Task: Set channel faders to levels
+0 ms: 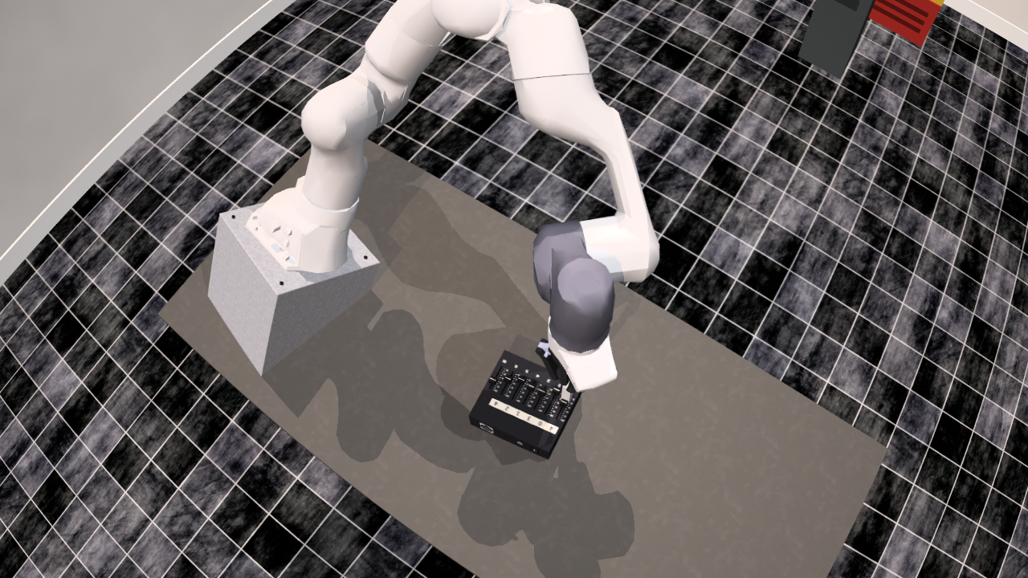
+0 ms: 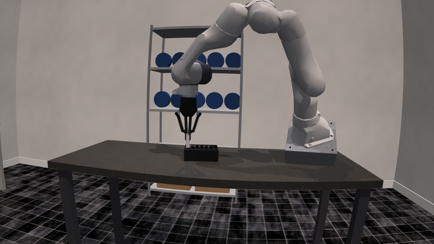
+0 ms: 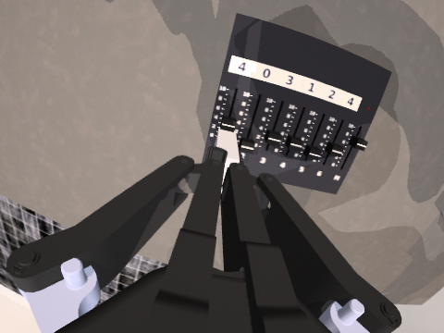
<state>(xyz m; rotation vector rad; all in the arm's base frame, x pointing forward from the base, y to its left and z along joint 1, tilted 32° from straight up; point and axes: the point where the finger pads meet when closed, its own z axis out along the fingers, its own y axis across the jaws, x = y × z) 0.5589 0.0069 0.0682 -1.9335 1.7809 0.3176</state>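
Right now the master fader is 130 mm behind my hand, 50 mm to the right of it and 30 mm below it.
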